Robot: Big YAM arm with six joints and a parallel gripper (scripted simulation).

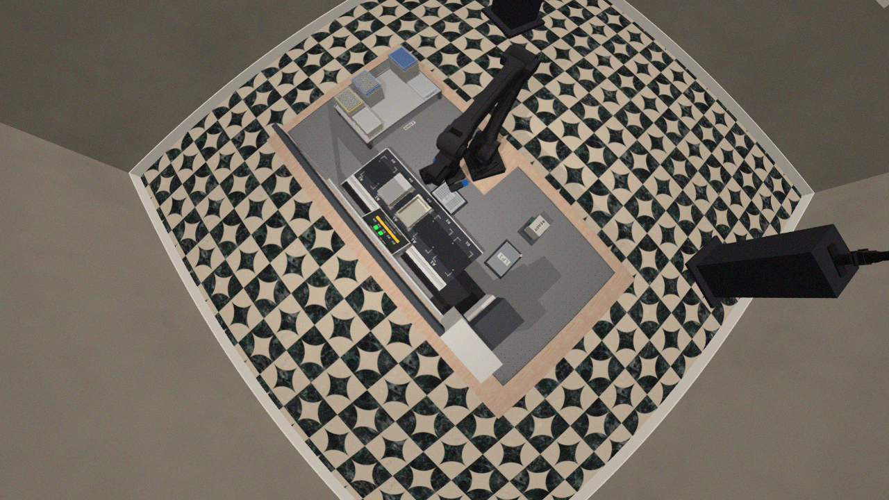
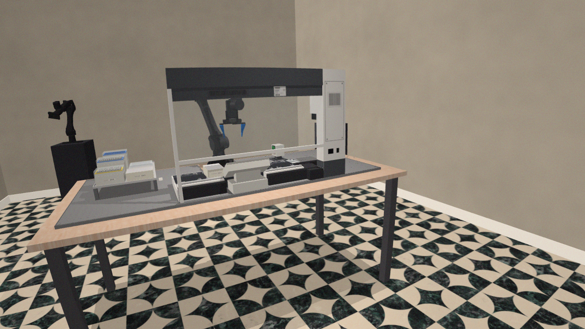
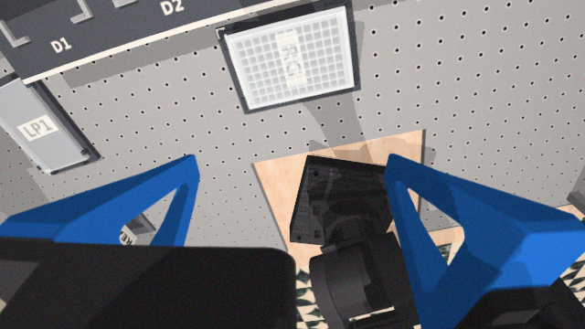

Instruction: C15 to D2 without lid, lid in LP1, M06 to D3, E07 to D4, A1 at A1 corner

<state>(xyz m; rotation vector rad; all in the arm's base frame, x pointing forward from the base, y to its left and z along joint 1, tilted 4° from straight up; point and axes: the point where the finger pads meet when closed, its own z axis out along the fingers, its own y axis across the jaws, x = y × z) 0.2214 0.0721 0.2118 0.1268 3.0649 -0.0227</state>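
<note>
Now: hand 21 cm above the regrip nest RG. From my hand the other things lie so: clear plate lid 5 cm behind, 36 cm to the left, 20 cm below; READY key 22 cm behind, 29 cm to the left, 14 cm below; cream one-well reservoir 17 cm ahead, 1 cm to the right, 15 cm below.
</note>
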